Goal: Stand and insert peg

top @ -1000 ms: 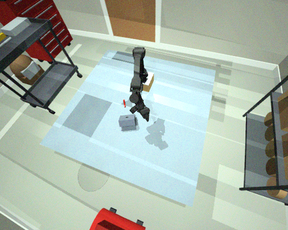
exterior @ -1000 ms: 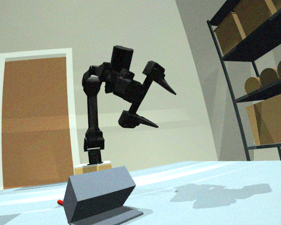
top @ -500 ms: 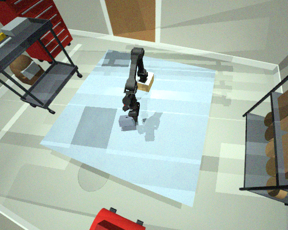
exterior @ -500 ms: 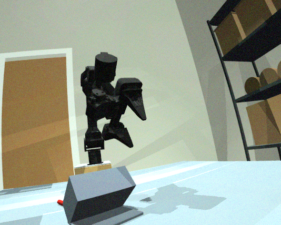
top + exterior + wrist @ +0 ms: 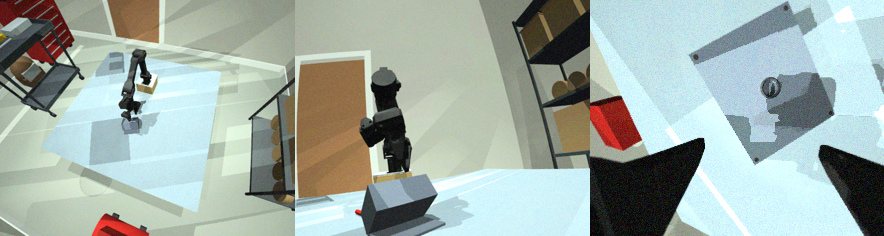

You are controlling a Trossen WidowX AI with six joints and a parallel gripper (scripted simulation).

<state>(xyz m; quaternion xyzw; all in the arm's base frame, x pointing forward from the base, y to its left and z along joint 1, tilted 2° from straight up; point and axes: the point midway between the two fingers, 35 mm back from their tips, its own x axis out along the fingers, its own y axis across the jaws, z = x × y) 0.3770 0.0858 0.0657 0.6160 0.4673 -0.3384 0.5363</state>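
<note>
Now: the red peg 120 mm behind my gripper tip, 150 mm to the right of it and 120 mm below it. Also, from my gripper tip: grey sloped panel 20 mm ahead, 20 mm to the right, 80 mm below.
</note>
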